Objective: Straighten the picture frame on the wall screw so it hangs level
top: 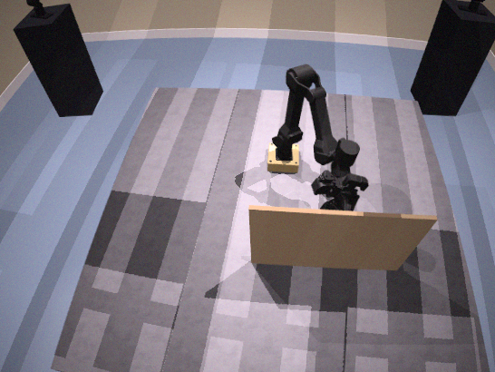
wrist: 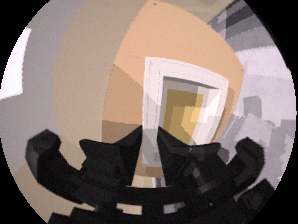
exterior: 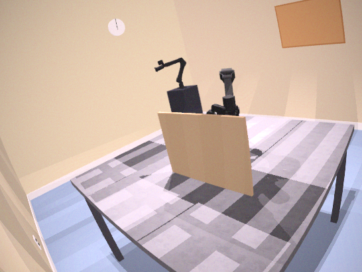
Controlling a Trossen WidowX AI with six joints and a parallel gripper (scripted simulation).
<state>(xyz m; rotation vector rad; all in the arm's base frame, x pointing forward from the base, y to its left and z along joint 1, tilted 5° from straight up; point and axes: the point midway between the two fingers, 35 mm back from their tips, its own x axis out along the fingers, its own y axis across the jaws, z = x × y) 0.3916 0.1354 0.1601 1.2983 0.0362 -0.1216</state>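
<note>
Now: the picture frame 20 mm to the right of my gripper tip and 50 mm below it. From my gripper tip the other things lie so: tan wall panel: 20 mm ahead, 20 mm to the right, 70 mm below.
</note>
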